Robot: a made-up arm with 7 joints.
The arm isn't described. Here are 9 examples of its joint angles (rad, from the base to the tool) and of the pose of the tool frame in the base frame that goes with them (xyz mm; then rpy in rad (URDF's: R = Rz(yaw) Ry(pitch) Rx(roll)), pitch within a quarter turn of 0, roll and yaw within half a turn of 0).
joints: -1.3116 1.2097 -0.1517 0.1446 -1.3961 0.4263 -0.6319
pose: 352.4 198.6 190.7 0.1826 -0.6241 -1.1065
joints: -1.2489 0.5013 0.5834 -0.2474 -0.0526 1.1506 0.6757
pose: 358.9 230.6 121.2 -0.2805 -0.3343 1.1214
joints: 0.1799 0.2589 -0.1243 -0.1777 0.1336 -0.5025 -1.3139
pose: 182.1 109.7 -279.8 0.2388 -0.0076 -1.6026
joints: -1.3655 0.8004 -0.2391 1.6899 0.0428 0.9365 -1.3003
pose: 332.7 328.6 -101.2 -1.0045 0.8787 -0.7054
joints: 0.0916 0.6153 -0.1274 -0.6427 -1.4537 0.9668 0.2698
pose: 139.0 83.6 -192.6 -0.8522 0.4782 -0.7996
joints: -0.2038 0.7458 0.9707 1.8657 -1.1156 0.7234 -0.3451
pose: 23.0 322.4 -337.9 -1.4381 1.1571 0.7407
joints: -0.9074 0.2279 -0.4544 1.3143 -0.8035 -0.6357 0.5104
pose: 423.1 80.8 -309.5 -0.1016 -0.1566 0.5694
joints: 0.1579 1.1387 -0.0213 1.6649 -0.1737 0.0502 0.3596
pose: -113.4 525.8 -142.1 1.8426 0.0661 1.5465
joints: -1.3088 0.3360 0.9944 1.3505 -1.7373 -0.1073 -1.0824
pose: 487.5 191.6 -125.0 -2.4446 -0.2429 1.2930
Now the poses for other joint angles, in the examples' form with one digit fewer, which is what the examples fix.
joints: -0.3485 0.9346 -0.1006 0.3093 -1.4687 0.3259 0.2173
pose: 319 270 -192 -0.444 0.312 0.267
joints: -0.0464 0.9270 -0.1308 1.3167 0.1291 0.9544 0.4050
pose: -36 449 -231 2.280 0.067 1.824
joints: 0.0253 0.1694 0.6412 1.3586 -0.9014 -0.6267 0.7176
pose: -59 259 -472 0.480 0.146 2.234
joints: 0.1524 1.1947 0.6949 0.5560 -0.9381 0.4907 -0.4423
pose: 161 489 -66 -0.028 0.206 0.418
